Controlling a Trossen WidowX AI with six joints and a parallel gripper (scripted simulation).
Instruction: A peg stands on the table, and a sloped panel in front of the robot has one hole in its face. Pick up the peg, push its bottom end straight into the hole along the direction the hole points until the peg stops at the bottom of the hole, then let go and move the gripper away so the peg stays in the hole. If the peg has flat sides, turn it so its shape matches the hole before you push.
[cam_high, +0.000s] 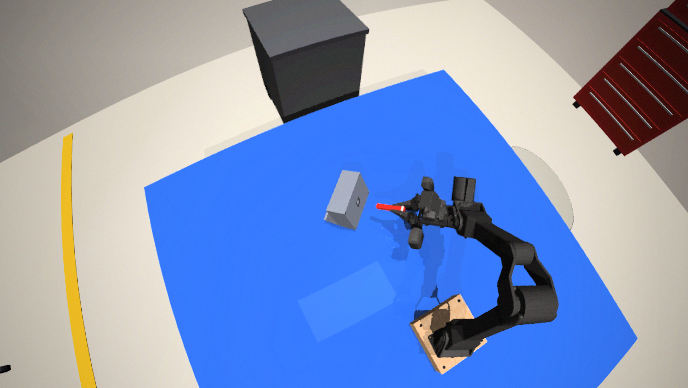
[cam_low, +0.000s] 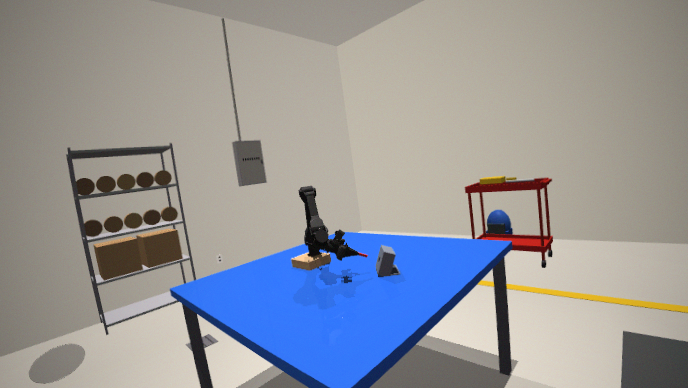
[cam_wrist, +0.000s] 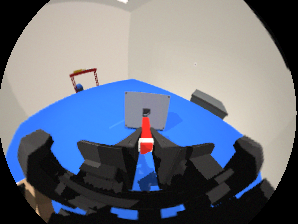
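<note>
My gripper tip is now 80 mm short of the grey panel, 80 mm to the right of it and 50 mm above it. Also, from my gripper tip: red peg (10 mm behind, 10 mm to the right, 10 mm above).
</note>
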